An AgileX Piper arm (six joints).
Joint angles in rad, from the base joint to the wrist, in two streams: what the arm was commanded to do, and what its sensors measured. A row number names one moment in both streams.
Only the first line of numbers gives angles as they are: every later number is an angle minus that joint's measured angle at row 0.
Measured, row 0:
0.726, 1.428, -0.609, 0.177, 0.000, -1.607
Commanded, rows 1 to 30:
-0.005, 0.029, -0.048, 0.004, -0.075, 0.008
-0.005, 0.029, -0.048, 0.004, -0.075, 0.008
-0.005, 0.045, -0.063, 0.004, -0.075, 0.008
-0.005, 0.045, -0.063, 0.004, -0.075, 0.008
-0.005, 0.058, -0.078, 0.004, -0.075, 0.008
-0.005, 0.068, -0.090, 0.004, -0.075, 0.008
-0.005, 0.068, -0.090, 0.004, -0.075, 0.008
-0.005, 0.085, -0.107, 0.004, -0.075, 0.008
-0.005, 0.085, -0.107, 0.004, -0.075, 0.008
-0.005, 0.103, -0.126, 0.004, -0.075, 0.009
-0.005, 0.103, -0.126, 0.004, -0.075, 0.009
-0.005, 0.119, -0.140, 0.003, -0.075, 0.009
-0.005, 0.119, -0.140, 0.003, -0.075, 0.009
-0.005, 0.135, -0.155, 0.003, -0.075, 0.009
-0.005, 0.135, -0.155, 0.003, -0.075, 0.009
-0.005, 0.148, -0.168, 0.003, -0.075, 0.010
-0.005, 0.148, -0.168, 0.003, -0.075, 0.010
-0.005, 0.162, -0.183, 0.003, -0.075, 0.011
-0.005, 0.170, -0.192, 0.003, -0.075, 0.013
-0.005, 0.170, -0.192, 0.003, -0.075, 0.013
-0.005, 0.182, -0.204, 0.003, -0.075, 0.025
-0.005, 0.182, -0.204, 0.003, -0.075, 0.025
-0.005, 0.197, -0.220, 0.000, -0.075, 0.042
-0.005, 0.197, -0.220, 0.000, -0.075, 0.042
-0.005, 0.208, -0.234, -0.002, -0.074, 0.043
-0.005, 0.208, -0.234, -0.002, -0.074, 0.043
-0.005, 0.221, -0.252, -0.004, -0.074, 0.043
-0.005, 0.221, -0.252, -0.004, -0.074, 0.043
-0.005, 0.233, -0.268, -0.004, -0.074, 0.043
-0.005, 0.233, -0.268, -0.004, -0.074, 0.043
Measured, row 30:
0.000, 0.231, -0.230, 0.000, 0.000, 0.029
